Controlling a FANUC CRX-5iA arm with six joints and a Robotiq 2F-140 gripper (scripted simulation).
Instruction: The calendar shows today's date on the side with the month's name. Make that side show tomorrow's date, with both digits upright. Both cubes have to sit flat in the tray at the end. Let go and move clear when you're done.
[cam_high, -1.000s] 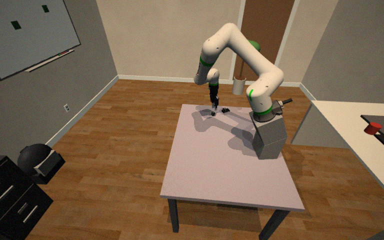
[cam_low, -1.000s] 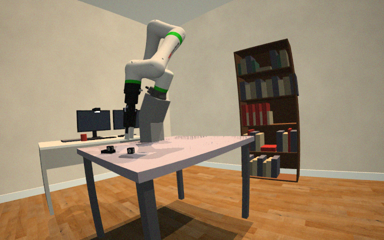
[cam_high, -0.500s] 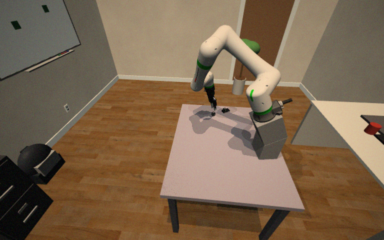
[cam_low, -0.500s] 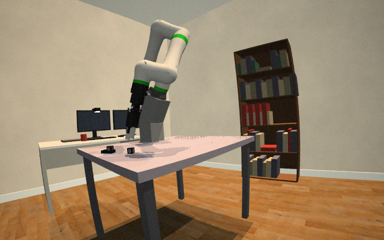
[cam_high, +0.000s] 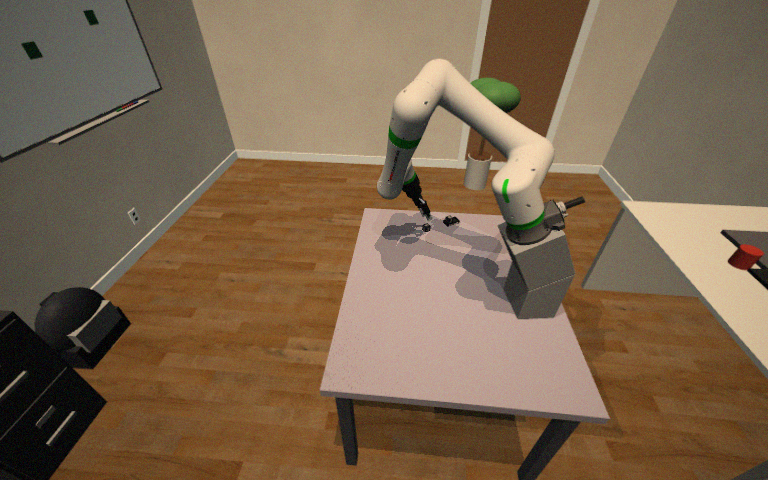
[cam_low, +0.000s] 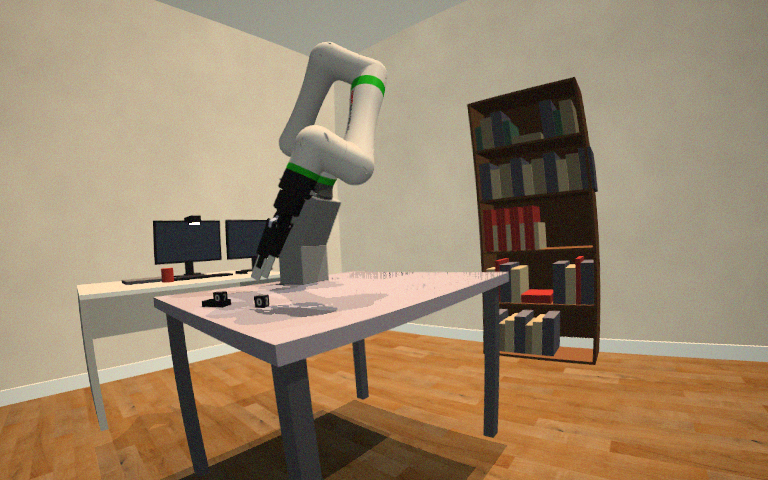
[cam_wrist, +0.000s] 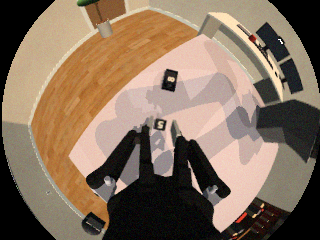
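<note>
My gripper is now 9 cm above the black digit cube, 1 cm to the left of it and 1 cm past it.
</note>
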